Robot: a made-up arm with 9 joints.
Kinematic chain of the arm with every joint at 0, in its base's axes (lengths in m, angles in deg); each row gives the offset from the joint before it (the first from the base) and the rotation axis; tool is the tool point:
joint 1: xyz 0 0 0.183 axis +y
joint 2: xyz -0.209 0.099 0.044 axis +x
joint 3: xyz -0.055 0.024 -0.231 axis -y
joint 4: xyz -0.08 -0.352 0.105 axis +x
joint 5: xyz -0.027 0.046 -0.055 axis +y
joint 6: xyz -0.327 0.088 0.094 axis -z
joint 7: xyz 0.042 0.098 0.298 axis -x
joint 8: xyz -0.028 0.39 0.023 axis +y
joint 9: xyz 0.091 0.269 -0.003 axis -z
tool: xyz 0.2 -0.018 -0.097
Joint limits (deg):
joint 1: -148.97..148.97
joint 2: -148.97..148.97
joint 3: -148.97..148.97
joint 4: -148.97..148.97
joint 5: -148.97..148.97
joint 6: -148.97..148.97
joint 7: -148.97..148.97
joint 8: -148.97..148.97
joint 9: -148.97..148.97
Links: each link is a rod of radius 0.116 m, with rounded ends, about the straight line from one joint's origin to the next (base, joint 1, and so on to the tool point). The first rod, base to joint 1, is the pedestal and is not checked.
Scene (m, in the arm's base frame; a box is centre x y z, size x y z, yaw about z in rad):
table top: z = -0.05
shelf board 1: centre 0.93 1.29 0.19 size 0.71 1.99 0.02 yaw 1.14
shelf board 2: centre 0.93 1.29 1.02 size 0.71 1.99 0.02 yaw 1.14
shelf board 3: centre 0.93 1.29 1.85 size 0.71 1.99 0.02 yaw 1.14
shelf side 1: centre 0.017 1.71 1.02 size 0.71 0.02 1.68 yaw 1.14
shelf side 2: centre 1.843 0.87 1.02 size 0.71 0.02 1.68 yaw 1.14
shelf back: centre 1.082 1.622 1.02 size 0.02 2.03 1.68 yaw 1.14
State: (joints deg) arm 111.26 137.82 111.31 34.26 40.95 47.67 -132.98 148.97 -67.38
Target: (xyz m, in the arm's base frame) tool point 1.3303 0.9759 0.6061
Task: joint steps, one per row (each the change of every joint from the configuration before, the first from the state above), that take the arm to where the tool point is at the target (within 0.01 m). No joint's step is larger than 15 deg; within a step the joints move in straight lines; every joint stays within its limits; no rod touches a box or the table.
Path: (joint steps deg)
1: 6.67 3.20 -3.73 0.09 11.13 -8.58 -2.76 0.00 -1.22
2: 6.68 3.21 -3.73 0.08 11.12 -8.58 -2.75 0.00 -1.22
3: 6.67 3.20 -3.74 0.09 11.13 -8.58 -2.76 0.00 -1.22
4: -4.23 -5.70 4.31 -13.14 -3.09 7.68 -1.10 0.00 6.19
5: -4.23 -5.71 4.31 -13.14 -3.10 7.67 -1.10 0.00 6.19
6: -4.24 -5.70 4.30 -13.14 -3.09 7.68 -1.11 0.00 6.18
7: -4.23 -5.70 4.31 -13.14 -3.10 7.67 -1.10 0.00 6.19
8: -4.23 -5.71 4.30 -13.14 -3.09 7.68 -1.10 0.00 6.18
9: -4.23 -5.70 4.31 -13.14 -3.10 7.68 -1.11 0.00 6.19
10: -4.23 -5.70 4.30 -13.14 -3.09 7.67 -1.10 0.00 6.18
11: 7.06 9.10 -0.70 14.47 -3.66 -5.90 0.00 0.00 -7.91
12: 7.07 9.11 -0.70 14.46 -3.66 -5.91 0.00 0.00 -7.91
13: 7.06 9.10 -0.70 14.47 -3.66 -5.91 0.00 0.00 -7.91

